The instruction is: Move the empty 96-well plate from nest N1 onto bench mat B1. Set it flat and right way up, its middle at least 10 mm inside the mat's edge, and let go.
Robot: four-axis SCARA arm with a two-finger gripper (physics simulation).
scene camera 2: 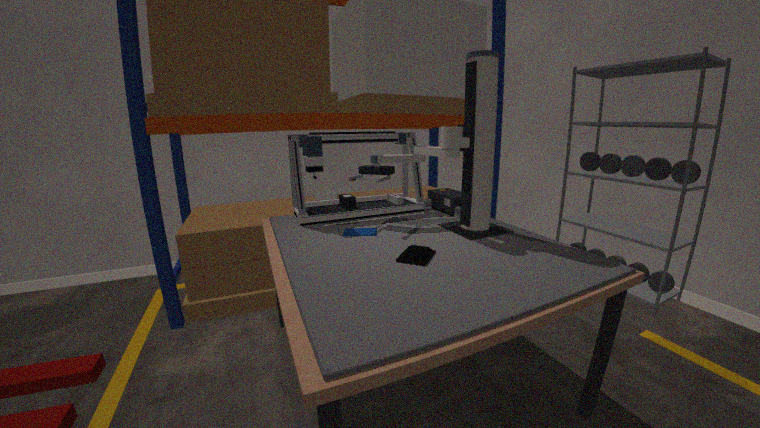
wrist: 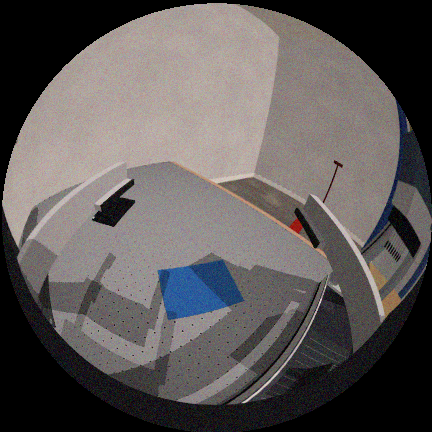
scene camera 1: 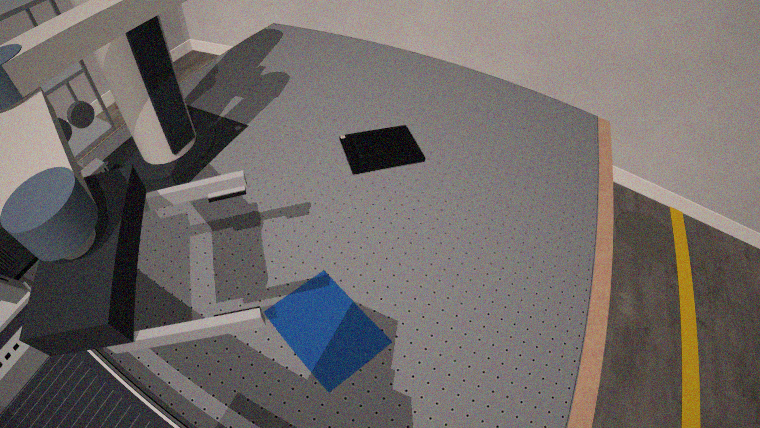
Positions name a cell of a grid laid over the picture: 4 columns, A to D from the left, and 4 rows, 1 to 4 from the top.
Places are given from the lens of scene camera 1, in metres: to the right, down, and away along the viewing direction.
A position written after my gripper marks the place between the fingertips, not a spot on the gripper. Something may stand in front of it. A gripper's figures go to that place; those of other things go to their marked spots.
my gripper (scene camera 1: B3): -0.12, 0.02, 0.35
black 96-well plate (scene camera 1: C2): 0.00, -0.15, 0.80
blue bench mat B1 (scene camera 1: B4): -0.07, 0.19, 0.55
The marked spots on the blue bench mat B1 and the black 96-well plate are 0.43 m apart.
